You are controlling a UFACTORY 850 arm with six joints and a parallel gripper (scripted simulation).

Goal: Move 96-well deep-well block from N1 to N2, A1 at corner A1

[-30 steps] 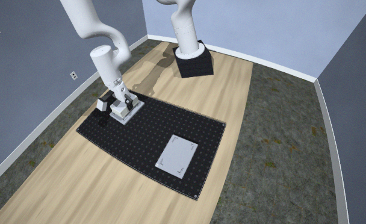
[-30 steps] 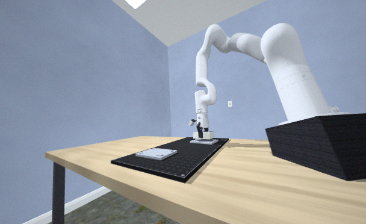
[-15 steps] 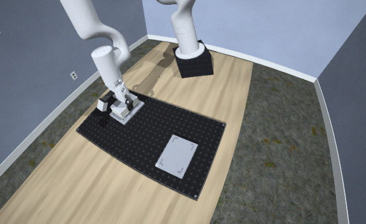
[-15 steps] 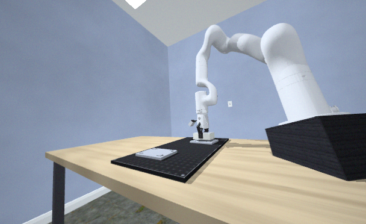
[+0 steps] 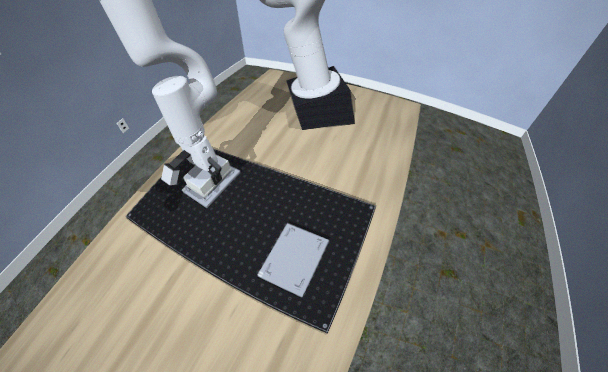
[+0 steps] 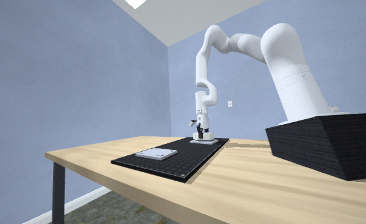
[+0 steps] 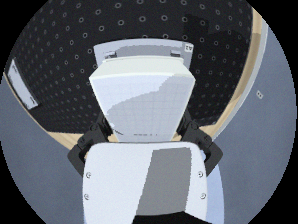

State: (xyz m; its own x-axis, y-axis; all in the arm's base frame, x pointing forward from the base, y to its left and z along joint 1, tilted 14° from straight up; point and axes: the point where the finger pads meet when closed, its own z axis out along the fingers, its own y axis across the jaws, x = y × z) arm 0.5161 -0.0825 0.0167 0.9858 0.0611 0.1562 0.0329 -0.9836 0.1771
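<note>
My gripper is now right at the white deep-well block. From my hand the other things lie so: plate nest N2: 4 cm below; plate nest N1: 6 cm ahead, 37 cm to the left, 4 cm below.
</note>
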